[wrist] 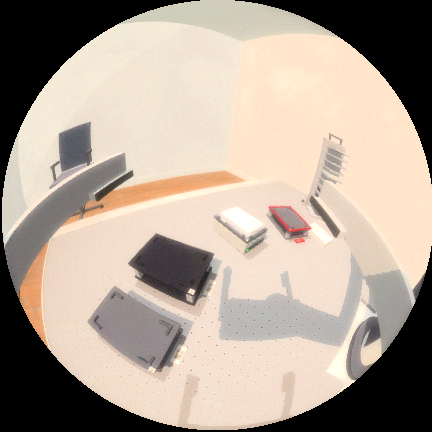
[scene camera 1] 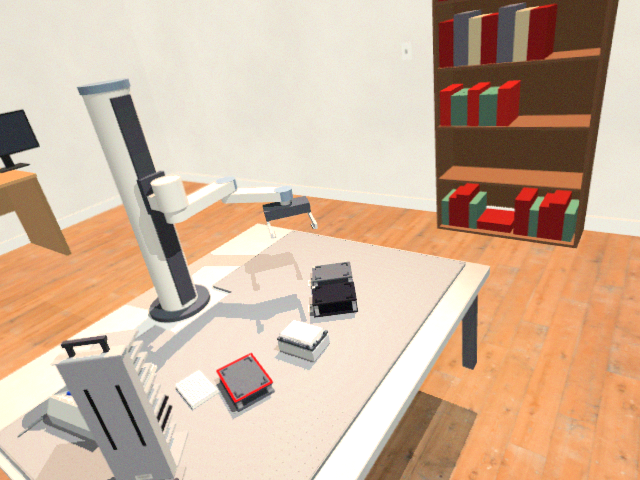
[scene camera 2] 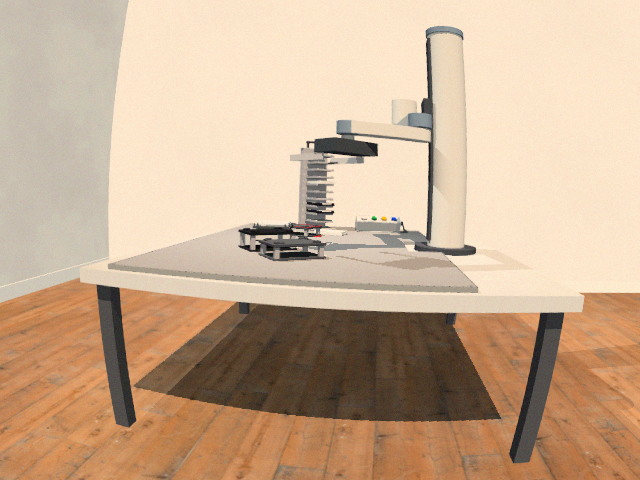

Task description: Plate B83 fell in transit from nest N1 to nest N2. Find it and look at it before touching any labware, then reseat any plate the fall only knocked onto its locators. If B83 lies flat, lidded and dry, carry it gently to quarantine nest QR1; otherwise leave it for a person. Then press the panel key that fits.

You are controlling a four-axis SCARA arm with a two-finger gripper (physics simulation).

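Frame: origin at the arm's base, x right, y back, z down, level; centimetres.
Seen in the pictures: gripper, fingertip midpoint: point(wrist: 221, 169) point(scene camera 1: 294, 231); arm's base, origin of the base link: point(scene camera 1: 181, 304) point(scene camera 2: 445, 250).
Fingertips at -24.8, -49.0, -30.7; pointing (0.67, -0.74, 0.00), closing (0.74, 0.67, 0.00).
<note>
Pixels of each thing's top centre, then the offset from my fingertips to it, as dx, dy, dz. "pt": a spot on its surface instead.
- red-edged nest, middle of its top: point(scene camera 1: 243, 374) point(wrist: 290, 215) point(scene camera 2: 298, 224) +46.6, -11.5, +24.8
- pale box-shaped device, surface spot: point(wrist: 229, 235) pt +19.4, -16.2, +26.6
- black nest, middle of its top: point(wrist: 169, 256) point(scene camera 2: 267, 228) point(scene camera 1: 333, 291) -0.1, -13.8, +23.0
- grey nest, middle of its top: point(wrist: 126, 325) point(scene camera 2: 291, 239) point(scene camera 1: 331, 269) -14.6, -2.9, +24.3
- key panel, middle of its top: point(scene camera 1: 78, 400) point(scene camera 2: 378, 214) +79.2, +22.7, +21.0
My gripper point(scene camera 1: 293, 230) point(wrist: 221, 169) is open and empty, high above the table's far end. A white plate point(scene camera 1: 196, 388) point(wrist: 321, 233) lies on the mat beside the red-edged nest point(scene camera 1: 244, 378) point(wrist: 290, 218), whose top is bare. Another white plate point(scene camera 1: 303, 333) point(wrist: 243, 221) rests on a pale box-shaped device point(scene camera 1: 295, 349) point(wrist: 229, 235); I cannot tell whether it is level. A black nest point(scene camera 1: 333, 292) point(wrist: 172, 260) and a grey nest point(scene camera 1: 331, 271) point(wrist: 135, 327) point(scene camera 2: 293, 241) hold no plate. Plate labels are unreadable. The key panel point(scene camera 2: 377, 223) shows green, yellow and blue keys.
A tall slotted rack point(scene camera 1: 98, 397) point(scene camera 2: 303, 191) point(wrist: 326, 152) stands at the near end in scene camera 1, partly in front of the key panel. The arm's column point(scene camera 1: 126, 196) point(scene camera 2: 448, 139) rises at the table's side. A bookshelf point(scene camera 1: 593, 134) and an office chair point(wrist: 75, 147) stand off the table.
</note>
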